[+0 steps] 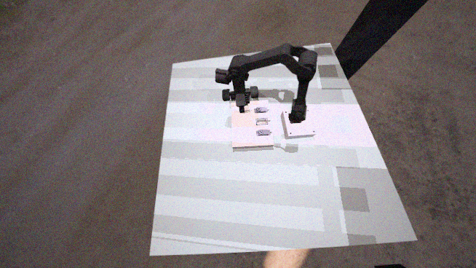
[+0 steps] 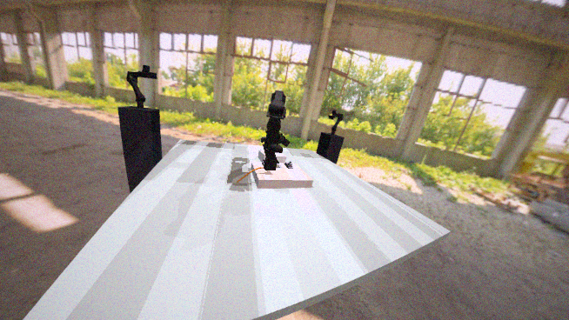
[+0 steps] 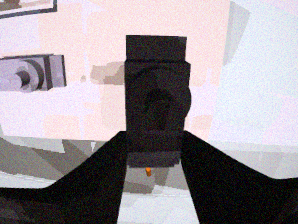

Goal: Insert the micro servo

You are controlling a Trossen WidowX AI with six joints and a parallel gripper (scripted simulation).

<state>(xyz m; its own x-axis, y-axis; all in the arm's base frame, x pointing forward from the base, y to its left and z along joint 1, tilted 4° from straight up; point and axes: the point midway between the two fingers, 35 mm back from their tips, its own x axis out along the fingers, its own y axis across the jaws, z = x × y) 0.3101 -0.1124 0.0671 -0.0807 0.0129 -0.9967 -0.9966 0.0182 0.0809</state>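
Now: the deck 100 mm to the left of my gripper tip, 100 mm below it and 10 mm behind it.
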